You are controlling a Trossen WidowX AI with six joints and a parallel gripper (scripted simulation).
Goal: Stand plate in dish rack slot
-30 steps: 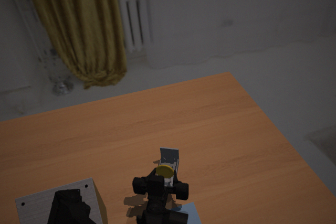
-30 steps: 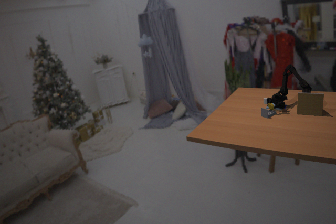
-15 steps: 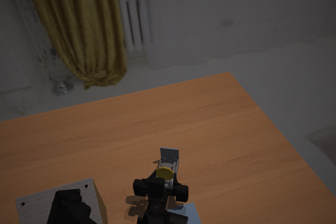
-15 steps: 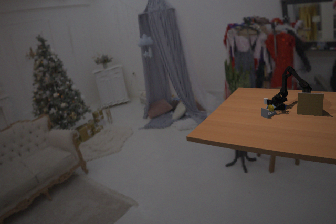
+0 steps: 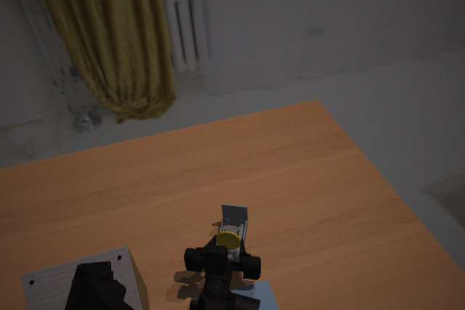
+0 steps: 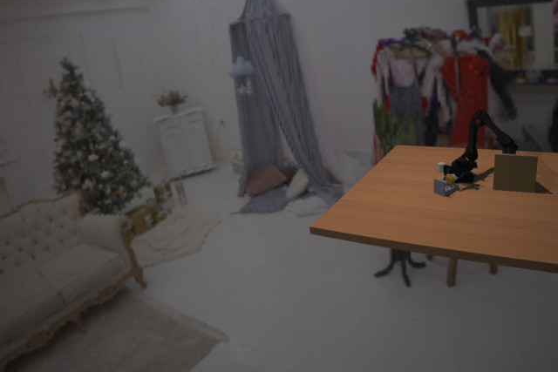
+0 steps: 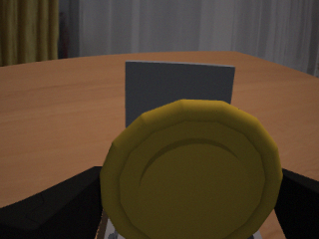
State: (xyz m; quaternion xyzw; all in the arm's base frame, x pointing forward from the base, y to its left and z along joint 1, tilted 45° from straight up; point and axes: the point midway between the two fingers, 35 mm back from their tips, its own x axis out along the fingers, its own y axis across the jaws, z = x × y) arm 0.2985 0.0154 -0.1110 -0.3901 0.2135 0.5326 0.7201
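Right now my gripper tip is 10 mm to the left of the yellow plate. From my gripper tip the other things lie so: grey dish rack (30 mm below, 20 mm to the left, 10 mm ahead); light blue mat (180 mm to the right, 50 mm below, 10 mm ahead); blue spoon (210 mm to the right, 90 mm behind, 50 mm below).
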